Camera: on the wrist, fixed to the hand. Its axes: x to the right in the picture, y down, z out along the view.
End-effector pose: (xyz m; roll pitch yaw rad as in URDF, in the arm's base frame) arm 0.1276 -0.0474 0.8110 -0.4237 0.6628 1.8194
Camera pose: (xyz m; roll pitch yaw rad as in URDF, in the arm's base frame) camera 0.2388 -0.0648 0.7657 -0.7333 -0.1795 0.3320
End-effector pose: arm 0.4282 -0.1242 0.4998 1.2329 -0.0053 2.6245
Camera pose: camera 0.3985 -0.1896 0.4020 -0.4240 1.4568 0.6943
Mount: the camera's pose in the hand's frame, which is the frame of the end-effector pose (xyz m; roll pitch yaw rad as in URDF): -0.0070 -0.0685 -0.0999 -0.0780 0.2309 -1.6173
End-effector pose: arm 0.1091 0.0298 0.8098 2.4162 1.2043 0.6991
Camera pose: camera 0.0525 0.1358 0.8268 -1.9618 0.1279 2.7506
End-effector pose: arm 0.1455 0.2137 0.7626 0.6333 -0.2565 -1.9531
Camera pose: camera 0.1402 0.1900 0.6437 0.2699 0.8429 2.9852
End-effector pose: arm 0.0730 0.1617 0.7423 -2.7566 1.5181 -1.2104
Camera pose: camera 0.1388 0.0606 0.7555 -1.6813 -0.0757 -0.2531
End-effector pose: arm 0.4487 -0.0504 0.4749 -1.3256 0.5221 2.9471
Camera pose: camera 0.4559 0.0639 0.5150 -0.9292 -0.9142 2.0985
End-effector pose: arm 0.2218 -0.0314 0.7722 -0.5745 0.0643 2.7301
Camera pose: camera 0.2757 0.0671 0.7261 -0.1194 -0.3453 1.1343
